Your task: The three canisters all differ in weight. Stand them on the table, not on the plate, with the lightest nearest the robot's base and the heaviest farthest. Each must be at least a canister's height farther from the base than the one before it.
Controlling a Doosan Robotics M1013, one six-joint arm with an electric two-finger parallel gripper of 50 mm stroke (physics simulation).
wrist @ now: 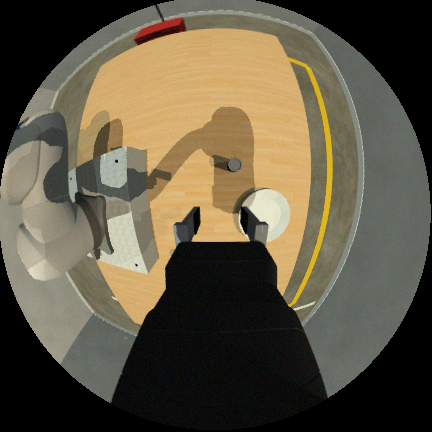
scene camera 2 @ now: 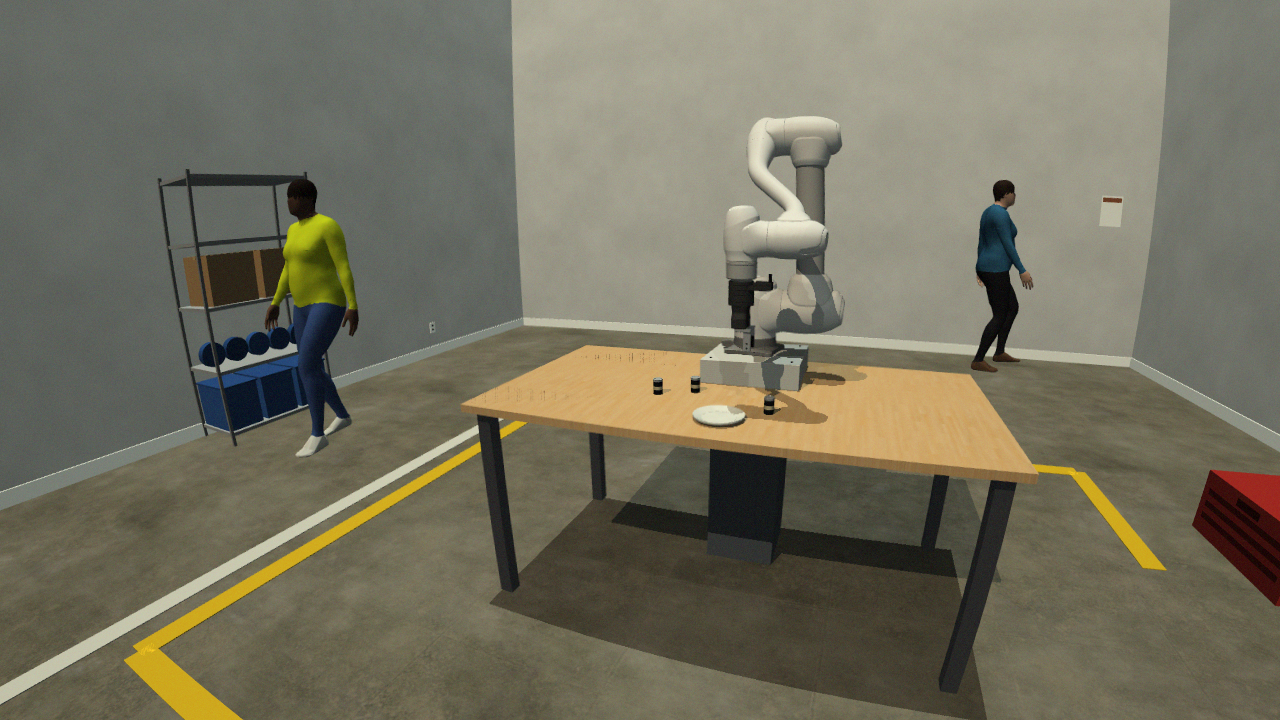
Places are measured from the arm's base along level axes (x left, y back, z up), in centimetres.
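Pixels of known places: gripper, between the fingertips: (wrist: 219, 214) (scene camera 2: 748, 349); arm's base, origin of its link: (wrist: 91, 221) (scene camera 2: 754, 350).
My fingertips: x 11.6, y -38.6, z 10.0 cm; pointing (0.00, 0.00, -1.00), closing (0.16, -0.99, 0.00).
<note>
Ahead of a thing's pixels: the offset from my fingertips to its top centre. Level surfaces: height alone.
Three small black canisters with a pale band stand upright on the table. In the scene view the left canister {dy -0.6, dx -30.7, dz -13.1 cm} (scene camera 2: 657, 385) and the middle canister {dy +6.8, dx -20.7, dz -13.1 cm} (scene camera 2: 695, 385) stand left of the robot's base, the left one a little apart from the middle one. The right canister {dy -2.1, dx +7.8, dz -13.1 cm} (scene camera 2: 768, 405) (wrist: 234, 164) stands in front of the base, near the white plate {dy -13.1, dx -3.5, dz -16.6 cm} (scene camera 2: 718, 415) (wrist: 272, 214) but off it. The plate is empty. My gripper (scene camera 2: 744, 340) (wrist: 219, 214) is open and empty, above the table. The left and middle canisters do not show in the wrist view.
The wooden table {dz -18.2 cm} (scene camera 2: 904, 420) (wrist: 190, 65) carries the robot's grey base block (scene camera 2: 750, 368) (wrist: 131, 235) at its back edge. The arm's shadow falls across the right canister. Two people stand off the table, one near a shelf rack (scene camera 2: 199, 308). A red cabinet (scene camera 2: 1248, 528) (wrist: 160, 31) stands on the floor.
</note>
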